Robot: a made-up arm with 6 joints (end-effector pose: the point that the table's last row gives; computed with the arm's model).
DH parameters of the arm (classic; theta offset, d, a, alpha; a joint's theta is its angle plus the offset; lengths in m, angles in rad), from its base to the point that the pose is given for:
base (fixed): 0 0.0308 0 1.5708
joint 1: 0 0.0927 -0.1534 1.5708
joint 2: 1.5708 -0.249 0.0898 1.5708
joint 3: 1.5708 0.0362 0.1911 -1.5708
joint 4: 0 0.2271 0.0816 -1.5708
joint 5: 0 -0.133 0.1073 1.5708
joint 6: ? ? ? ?
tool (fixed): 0 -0.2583 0 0
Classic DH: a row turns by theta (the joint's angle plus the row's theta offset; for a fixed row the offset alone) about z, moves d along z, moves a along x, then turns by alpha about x.
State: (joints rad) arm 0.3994 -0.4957 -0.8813 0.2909 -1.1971 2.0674
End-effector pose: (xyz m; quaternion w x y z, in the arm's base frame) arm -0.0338 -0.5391 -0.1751 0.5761 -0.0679 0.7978 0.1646
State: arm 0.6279 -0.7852 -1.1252 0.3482 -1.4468 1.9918
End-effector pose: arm 0.1266 -0.5696 -0.0902 0.6803 -0.1782 0.6880 0.1791
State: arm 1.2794 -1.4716 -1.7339 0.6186 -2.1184 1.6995
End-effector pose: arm 0.2554 -0.3806 0.3092 0.8561 -0.3979 0.2271 0.2391
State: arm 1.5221 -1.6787 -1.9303 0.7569 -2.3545 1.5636
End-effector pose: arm 0.1909 -0.2307 0.4059 0.8376 -0.4605 0.0295 0.2924
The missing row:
joint 6: -1.5708 -0.3118 0.0297 1.5708
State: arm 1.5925 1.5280 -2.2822 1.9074 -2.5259 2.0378
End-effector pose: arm 0.1329 0.0500 -0.5407 0.1414 0.8586 -0.4648 -0.1640
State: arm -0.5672 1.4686 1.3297 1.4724 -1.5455 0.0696
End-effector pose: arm 0.5793 0.2979 0.5258 0.0223 0.9325 0.0109 -0.3603
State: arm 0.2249 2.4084 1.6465 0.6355 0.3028 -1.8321
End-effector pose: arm -0.2262 -0.5627 0.1908 0.1568 0.1722 0.6874 0.6879
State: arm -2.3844 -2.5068 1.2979 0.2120 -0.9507 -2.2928
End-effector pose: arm 0.5100 -0.2660 0.4002 0.0760 0.1719 0.8890 -0.4175
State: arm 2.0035 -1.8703 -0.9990 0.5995 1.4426 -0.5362
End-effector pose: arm -0.2415 0.3681 -0.0312 0.4843 0.7703 0.2992 0.2875
